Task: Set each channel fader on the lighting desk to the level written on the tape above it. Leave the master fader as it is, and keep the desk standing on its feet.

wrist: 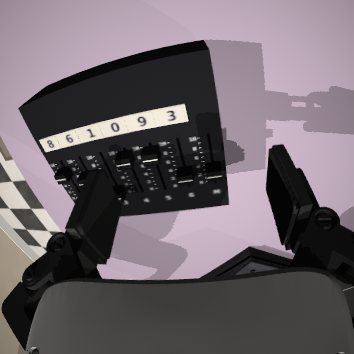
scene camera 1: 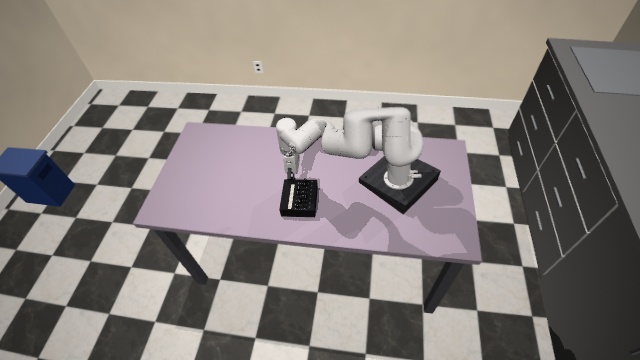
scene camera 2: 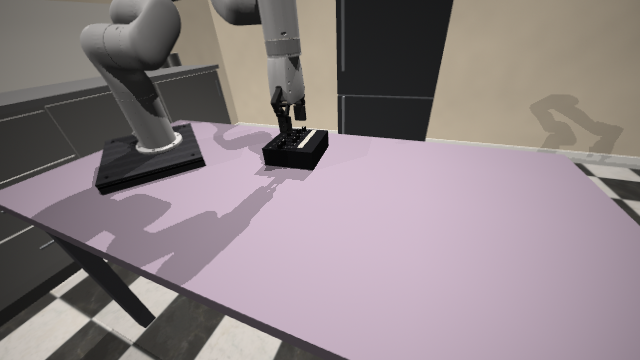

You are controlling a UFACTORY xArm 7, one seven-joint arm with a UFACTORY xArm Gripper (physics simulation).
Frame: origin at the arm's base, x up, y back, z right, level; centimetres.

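Seen in the pictures: gripper, between the fingertips: (wrist: 186, 177) (scene camera 1: 293, 175) (scene camera 2: 294, 126); arm's base, origin of its link: (scene camera 1: 398, 178) (scene camera 2: 160, 143).
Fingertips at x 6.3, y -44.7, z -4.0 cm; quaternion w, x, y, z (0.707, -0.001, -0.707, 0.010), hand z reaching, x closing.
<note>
Offsets run from my fingertips to a thing's top centre. "spot": to the spot under its first point. Level surfaces: height alone.
The black lighting desk @(dx -4.6, dy +2.1, dz -5.6 cm) (scene camera 1: 299, 214) (scene camera 2: 287, 159) (wrist: 150, 75) stands level on the table. Its tape @(spot: dx -5.8, dy -0.8, dz -6.9 cm) (scene camera 1: 291, 196) (scene camera 2: 307, 139) (wrist: 115, 127) reads 8, 6, 1, 0, 9, 3. In the wrist view, the channel 4 fader @(dx -4.6, dy +1.8, dz -5.4 cm) (wrist: 123, 161) and channel 5 fader @(dx -4.6, dy +1.8, dz -3.2 cm) (wrist: 150, 157) stand high. The channel 6 fader @(dx -4.6, dy +4.3, dz -1.0 cm) (wrist: 185, 176) and master fader @(dx -4.6, dy +4.3, dz +1.3 cm) (wrist: 214, 172) stand low. The channel 1 fader @(dx -4.6, dy +2.3, dz -12.0 cm) (wrist: 63, 176) stands in the upper part. My left finger partly hides channels 2 and 3. My gripper (scene camera 1: 291, 175) (scene camera 2: 292, 124) (wrist: 186, 177) is open and empty, close above the desk; contact cannot be told.
The purple table @(dx -11.5 cm) (scene camera 1: 225, 200) (scene camera 2: 425, 225) carries the arm's dark base plate (scene camera 1: 404, 202) (scene camera 2: 150, 175), to the right of the desk in scene camera 1. A blue bin (scene camera 1: 35, 175) stands on the floor left of the table, and dark cabinets (scene camera 1: 565, 150) stand at right.
</note>
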